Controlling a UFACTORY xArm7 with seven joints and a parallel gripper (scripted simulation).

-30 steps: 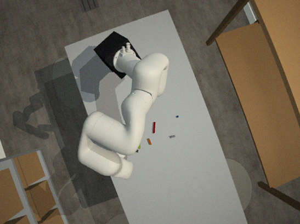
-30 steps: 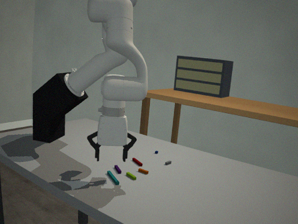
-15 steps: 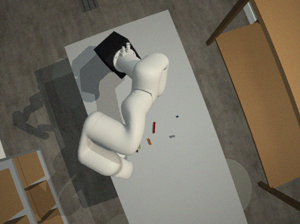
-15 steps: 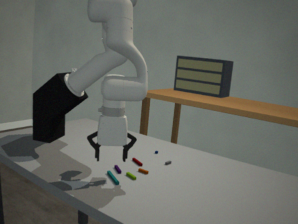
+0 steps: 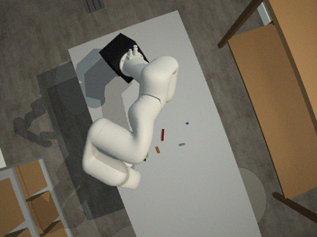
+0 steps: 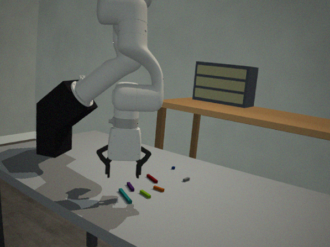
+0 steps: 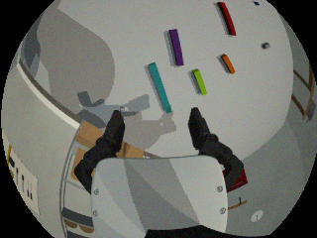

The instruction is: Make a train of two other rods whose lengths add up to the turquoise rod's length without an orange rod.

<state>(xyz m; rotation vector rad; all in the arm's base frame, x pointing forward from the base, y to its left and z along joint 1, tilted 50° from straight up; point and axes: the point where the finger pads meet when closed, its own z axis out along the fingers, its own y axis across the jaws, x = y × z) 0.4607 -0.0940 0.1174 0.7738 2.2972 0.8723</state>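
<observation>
Now: the grey rod 290 mm to the left of my hand, 80 mm below it and 30 mm behind it. The rest, counted from my hand: purple rod 80 mm below, 60 mm to the left, 50 mm behind; then turquoise rod 80 mm below, 10 mm to the left; then lime rod 80 mm to the left, 80 mm below, 20 mm ahead.
</observation>
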